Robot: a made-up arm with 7 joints.
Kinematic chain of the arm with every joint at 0, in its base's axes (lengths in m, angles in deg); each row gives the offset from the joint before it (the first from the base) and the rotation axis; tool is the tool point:
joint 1: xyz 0 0 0.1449 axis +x
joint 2: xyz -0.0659 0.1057 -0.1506 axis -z
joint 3: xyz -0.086 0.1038 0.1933 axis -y
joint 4: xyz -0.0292 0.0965 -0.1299 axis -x
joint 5: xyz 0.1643 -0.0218 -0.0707 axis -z
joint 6: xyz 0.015 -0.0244 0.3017 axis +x
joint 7: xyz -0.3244 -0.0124 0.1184 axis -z
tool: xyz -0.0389 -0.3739 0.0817
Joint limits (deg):
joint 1: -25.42..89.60
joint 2: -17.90..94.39
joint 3: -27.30..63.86
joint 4: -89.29..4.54
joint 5: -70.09..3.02
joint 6: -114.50..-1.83
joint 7: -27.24..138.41
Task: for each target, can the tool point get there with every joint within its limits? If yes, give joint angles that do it. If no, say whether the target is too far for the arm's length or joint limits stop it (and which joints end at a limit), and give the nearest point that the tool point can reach.
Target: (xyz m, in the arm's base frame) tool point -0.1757 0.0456 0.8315
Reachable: yes | joints 55.17 74.68 19.39 -10.96 -39.40 -98.29 0.68
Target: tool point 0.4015 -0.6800 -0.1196
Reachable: no: joint limits stop it (at a limit: joint 1, joint 4, joint 5, joint 6) | nearest point 0.3208 -0.5475 -0.0848 | short by 0.159 m
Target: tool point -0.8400 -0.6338 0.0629
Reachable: no: joint limits stop it (at a limit: joint 1, joint 2, joint 3, joint 4) | nearest point -0.6529 -0.4407 0.0274 | short by 0.271 m
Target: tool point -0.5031 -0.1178 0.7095
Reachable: yes | joints 78.52 72.51 -19.87 -66.09 -13.58 -75.00 47.90
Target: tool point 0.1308 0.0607 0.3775
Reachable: no: joint limits stop it (at a limit: joint 1, joint 2, joint 3, joint 6, joint 7) | nearest point 0.1557 0.0482 0.4198 | short by 0.051 m
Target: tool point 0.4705 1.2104 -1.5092
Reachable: no: too far | nearest point 0.0811 0.5228 -0.5695 | short by 1.228 m
